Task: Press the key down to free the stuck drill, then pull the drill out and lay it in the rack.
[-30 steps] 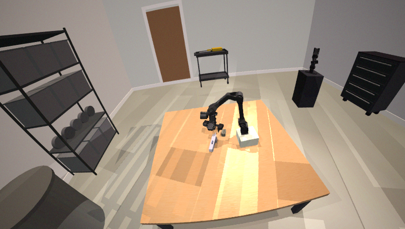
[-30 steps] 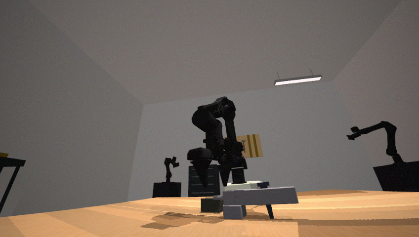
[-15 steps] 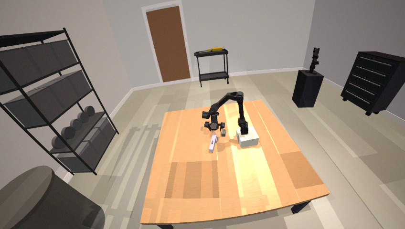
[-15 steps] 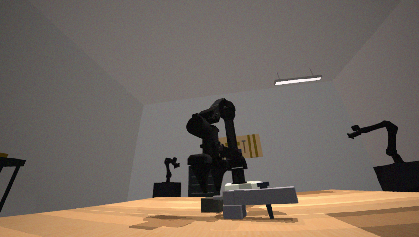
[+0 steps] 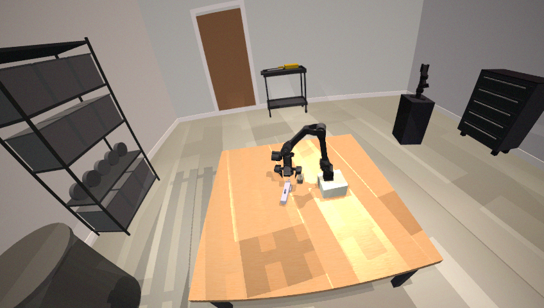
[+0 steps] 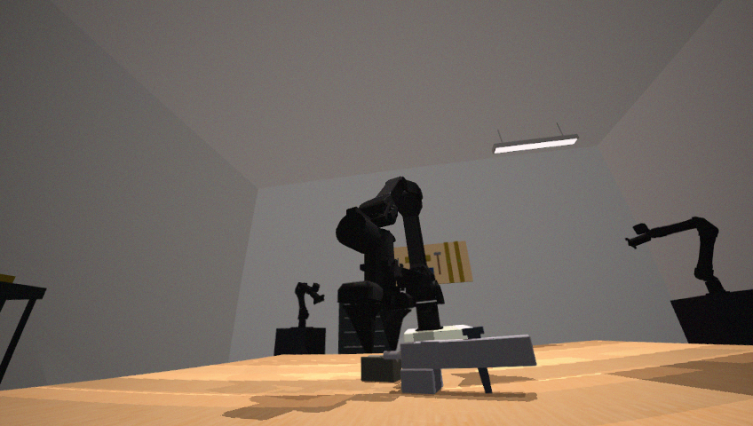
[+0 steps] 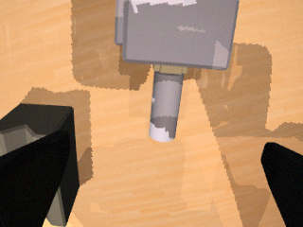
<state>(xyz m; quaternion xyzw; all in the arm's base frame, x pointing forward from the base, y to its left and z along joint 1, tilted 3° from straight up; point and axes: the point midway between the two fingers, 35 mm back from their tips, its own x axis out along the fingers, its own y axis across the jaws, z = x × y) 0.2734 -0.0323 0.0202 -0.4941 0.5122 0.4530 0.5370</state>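
The drill is 70 mm to the left of my gripper tip and 10 mm below it. From my gripper tip the other things lie so: dark t-shaped post 150 mm to the left, 10 mm ahead; then rack 80 mm behind, 40 mm below, 30 mm to the right; then long grey body 120 mm to the left, 10 mm below, 10 mm ahead.
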